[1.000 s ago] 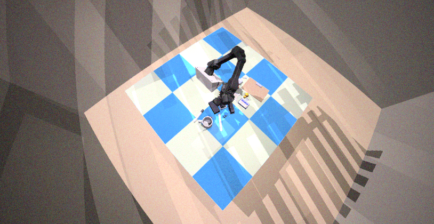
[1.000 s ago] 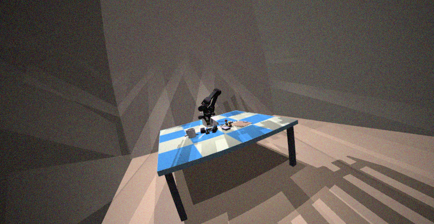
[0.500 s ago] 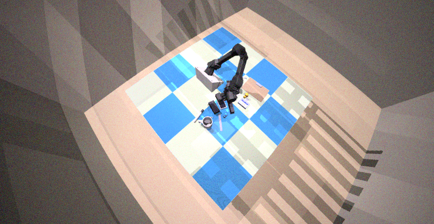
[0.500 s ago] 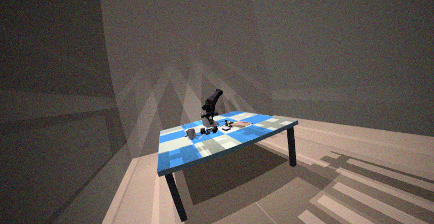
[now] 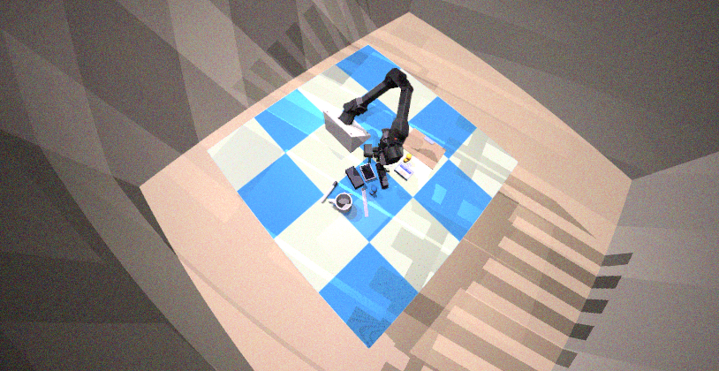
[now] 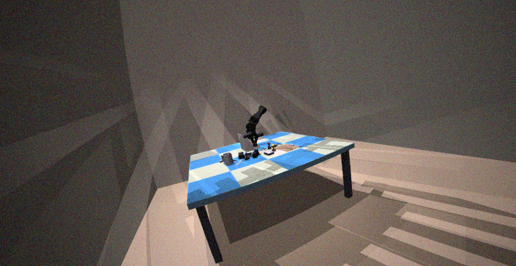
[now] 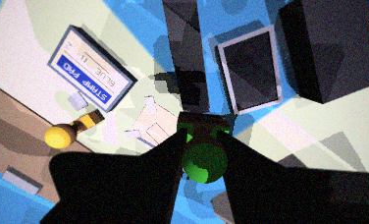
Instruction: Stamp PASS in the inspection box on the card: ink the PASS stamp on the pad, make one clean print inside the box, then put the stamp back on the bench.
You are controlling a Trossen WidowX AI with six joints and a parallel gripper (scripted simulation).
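My gripper tip is 70 mm to the right of the pale card and 100 mm above it. From my gripper tip the other things lie so: ink pad (20 mm behind, 70 mm to the right, 90 mm below); green-knobbed pass stamp (right at my gripper tip); dark flat device (50 mm ahead, 30 mm to the right, 80 mm below).
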